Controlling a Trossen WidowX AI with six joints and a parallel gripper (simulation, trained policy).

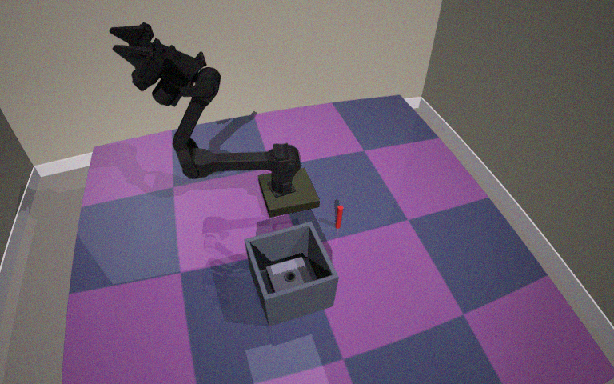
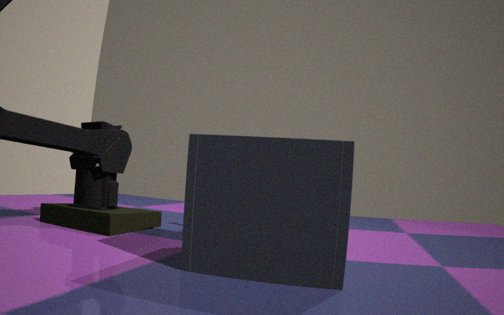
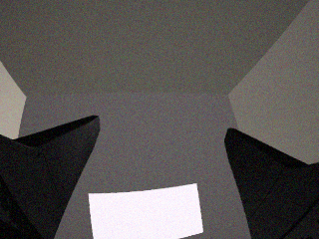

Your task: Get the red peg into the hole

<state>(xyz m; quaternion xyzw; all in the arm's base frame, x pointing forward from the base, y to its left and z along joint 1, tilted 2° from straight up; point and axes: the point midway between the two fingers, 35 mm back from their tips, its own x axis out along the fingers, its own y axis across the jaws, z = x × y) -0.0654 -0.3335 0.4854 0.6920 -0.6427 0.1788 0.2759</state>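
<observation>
The red peg lies 25 cm ahead of my gripper tip, 43 cm to the left of it and 51 cm below it. Also, from my gripper tip: grey plate 36 cm ahead, 22 cm to the left, 50 cm below.
</observation>
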